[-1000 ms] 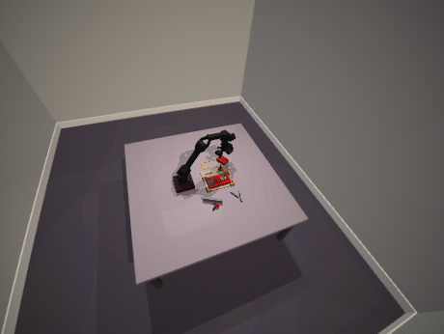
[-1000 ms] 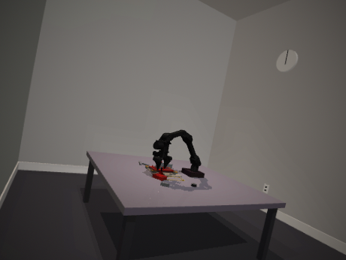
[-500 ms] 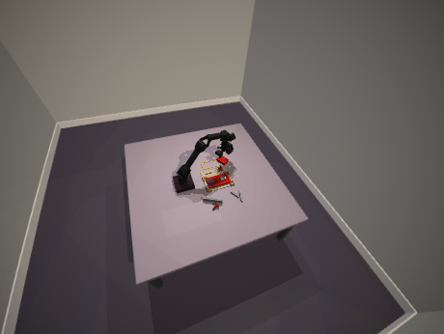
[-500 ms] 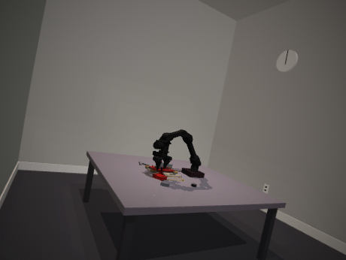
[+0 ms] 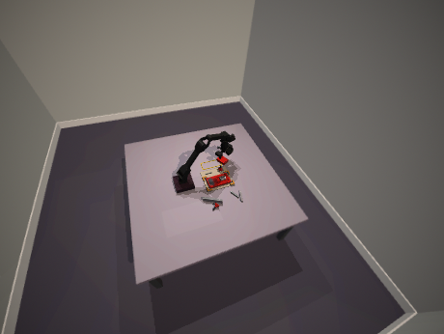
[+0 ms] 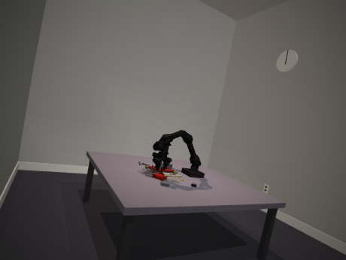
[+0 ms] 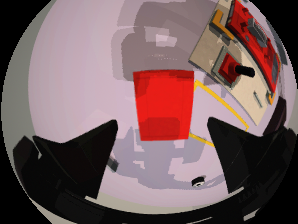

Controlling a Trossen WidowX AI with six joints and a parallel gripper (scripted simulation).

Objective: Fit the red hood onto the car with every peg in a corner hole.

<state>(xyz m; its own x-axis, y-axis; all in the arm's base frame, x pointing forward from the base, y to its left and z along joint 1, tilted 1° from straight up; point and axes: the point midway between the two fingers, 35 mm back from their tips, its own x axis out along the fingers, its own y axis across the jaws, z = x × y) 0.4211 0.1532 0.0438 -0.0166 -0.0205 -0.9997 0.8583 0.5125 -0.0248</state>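
Now: the red hood 50 mm below my gripper tip. Round my gripper tip: grey piece (390 mm to the right, 50 mm below, 40 mm behind).
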